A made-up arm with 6 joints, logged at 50 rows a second.
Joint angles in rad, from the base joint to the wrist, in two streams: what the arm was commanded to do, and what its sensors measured. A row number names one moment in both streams.
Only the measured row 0 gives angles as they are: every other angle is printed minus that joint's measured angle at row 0.
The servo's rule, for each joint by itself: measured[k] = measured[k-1] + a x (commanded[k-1-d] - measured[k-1]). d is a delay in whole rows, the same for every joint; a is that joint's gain. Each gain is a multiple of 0.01, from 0.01 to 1. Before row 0 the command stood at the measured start. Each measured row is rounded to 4 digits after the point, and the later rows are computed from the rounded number. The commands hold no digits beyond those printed.
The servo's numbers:
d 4
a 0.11 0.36 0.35 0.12 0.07 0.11
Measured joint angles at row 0:
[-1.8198 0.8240 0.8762 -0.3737 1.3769 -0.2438]
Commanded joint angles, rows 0 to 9:
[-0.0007 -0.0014 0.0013 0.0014 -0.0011 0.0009]
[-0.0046 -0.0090 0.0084 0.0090 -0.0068 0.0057]
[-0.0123 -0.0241 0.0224 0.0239 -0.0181 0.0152]
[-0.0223 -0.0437 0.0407 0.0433 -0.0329 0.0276]
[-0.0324 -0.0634 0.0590 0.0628 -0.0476 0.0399]
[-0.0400 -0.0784 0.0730 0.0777 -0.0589 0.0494]
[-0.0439 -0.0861 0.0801 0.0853 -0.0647 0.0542]
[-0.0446 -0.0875 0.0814 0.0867 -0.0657 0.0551]
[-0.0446 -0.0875 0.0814 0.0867 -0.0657 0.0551]
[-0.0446 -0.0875 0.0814 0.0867 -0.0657 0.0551]
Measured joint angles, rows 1 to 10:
[0.0000 0.0000 0.0000 0.0000 0.0000 0.0000]
[0.0000 0.0000 0.0000 0.0000 0.0000 0.0000]
[0.0000 0.0000 0.0000 0.0000 0.0000 0.0000]
[0.0000 0.0000 0.0000 0.0000 0.0000 0.0000]
[-0.0001 -0.0005 0.0005 0.0002 -0.0001 0.0001]
[-0.0006 -0.0036 0.0033 0.0013 -0.0006 0.0007]
[-0.0019 -0.0110 0.0100 0.0040 -0.0018 0.0023]
[-0.0041 -0.0228 0.0207 0.0087 -0.0040 0.0051]
[-0.0072 -0.0374 0.0341 0.0152 -0.0071 0.0089]
[-0.0108 -0.0522 0.0477 0.0227 -0.0107 0.0134]

